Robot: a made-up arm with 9 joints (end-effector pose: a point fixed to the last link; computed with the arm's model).
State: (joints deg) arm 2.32 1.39 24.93 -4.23 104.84 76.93 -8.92 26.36 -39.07
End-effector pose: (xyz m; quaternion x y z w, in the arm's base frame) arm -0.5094 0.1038 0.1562 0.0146 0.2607 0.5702 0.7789
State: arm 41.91 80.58 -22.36 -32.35 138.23 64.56 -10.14 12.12 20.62
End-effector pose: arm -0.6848 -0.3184 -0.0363 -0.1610 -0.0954 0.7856 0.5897
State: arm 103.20 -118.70 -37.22 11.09 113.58 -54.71 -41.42 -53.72 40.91
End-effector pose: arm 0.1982 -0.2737 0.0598 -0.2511 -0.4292 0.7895 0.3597
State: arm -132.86 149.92 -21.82 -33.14 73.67 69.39 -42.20 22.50 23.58
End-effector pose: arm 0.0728 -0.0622 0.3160 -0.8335 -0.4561 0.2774 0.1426
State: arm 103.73 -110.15 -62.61 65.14 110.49 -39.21 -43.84 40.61 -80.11
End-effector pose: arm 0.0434 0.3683 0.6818 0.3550 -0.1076 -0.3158 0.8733
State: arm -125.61 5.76 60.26 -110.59 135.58 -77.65 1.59 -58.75 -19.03
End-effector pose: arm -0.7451 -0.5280 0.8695 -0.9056 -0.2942 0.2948 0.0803
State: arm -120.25 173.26 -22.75 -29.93 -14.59 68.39 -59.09 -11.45 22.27
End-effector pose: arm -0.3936 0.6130 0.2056 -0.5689 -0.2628 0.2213 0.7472
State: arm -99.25 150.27 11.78 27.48 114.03 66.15 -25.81 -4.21 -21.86
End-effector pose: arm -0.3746 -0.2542 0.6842 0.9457 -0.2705 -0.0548 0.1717
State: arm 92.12 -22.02 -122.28 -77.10 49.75 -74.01 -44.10 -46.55 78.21
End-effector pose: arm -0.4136 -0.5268 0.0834 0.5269 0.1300 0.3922 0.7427
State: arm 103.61 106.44 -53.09 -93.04 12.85 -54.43 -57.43 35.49 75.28
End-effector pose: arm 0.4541 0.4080 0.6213 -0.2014 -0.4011 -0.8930 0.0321
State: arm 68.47 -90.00 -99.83 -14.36 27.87 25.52 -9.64 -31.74 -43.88
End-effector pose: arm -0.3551 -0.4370 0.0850 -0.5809 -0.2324 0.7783 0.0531
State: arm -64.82 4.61 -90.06 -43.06 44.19 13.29 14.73 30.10 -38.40
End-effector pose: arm -0.6181 -0.0504 0.7559 0.3262 -0.6760 -0.5212 0.4061
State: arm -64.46 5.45 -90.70 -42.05 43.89 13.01 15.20 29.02 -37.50
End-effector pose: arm -0.6188 -0.0471 0.7536 0.3286 -0.6751 -0.5252 0.4004
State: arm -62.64 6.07 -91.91 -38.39 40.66 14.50 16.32 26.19 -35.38
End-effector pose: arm -0.6460 -0.0385 0.7067 0.3480 -0.7005 -0.4965 0.3764
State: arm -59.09 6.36 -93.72 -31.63 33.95 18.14 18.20 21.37 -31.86
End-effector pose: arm -0.6954 -0.0343 0.6026 0.3871 -0.7485 -0.4221 0.3341
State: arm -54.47 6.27 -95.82 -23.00 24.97 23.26 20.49 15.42 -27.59
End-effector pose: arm -0.7408 -0.0558 0.4598 0.4362 -0.7953 -0.3076 0.2872
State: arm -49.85 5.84 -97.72 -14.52 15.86 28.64 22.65 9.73 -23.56
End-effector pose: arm -0.7625 -0.1090 0.3226 0.4799 -0.8215 -0.1793 0.2504
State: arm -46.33 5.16 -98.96 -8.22 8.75 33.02 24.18 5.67 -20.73
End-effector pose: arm -0.7631 -0.1714 0.2285 0.5078 -0.8275 -0.0730 0.2283
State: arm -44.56 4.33 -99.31 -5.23 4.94 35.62 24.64 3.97 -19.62
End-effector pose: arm -0.7558 -0.2136 0.1831 0.5189 -0.8270 -0.0103 0.2160
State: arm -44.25 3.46 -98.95 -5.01 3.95 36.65 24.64 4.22 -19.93
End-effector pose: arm -0.7492 -0.2287 0.1710 0.5201 -0.8285 0.0100 0.2076
